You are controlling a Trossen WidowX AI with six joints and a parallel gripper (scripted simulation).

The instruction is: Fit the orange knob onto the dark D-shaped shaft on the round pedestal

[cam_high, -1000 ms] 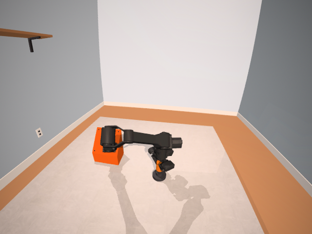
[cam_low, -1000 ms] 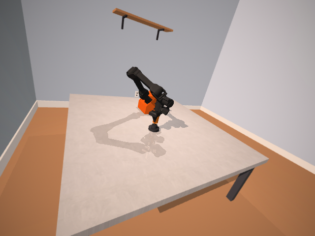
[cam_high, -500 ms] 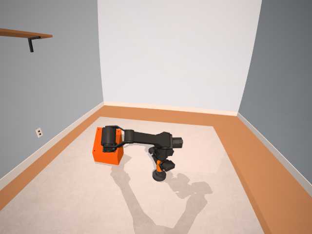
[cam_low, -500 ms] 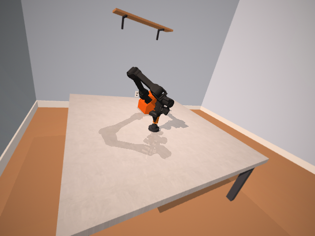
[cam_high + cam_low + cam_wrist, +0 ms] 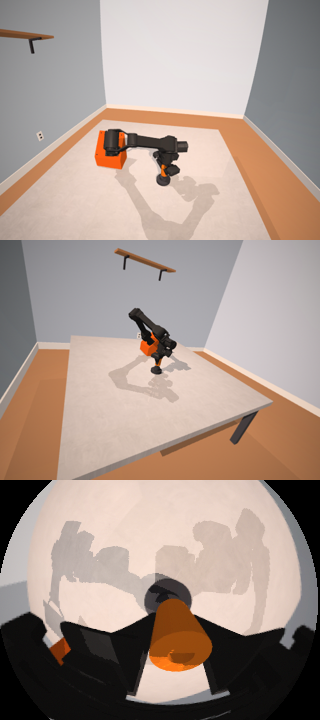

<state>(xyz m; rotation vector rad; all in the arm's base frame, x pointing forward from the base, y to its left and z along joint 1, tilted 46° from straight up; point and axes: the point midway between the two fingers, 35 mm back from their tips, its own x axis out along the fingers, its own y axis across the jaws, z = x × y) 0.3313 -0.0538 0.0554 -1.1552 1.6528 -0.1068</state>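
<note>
The orange knob lies 2 cm above my gripper tip. The rest, counted from my gripper tip: shaft (4 cm below).
</note>
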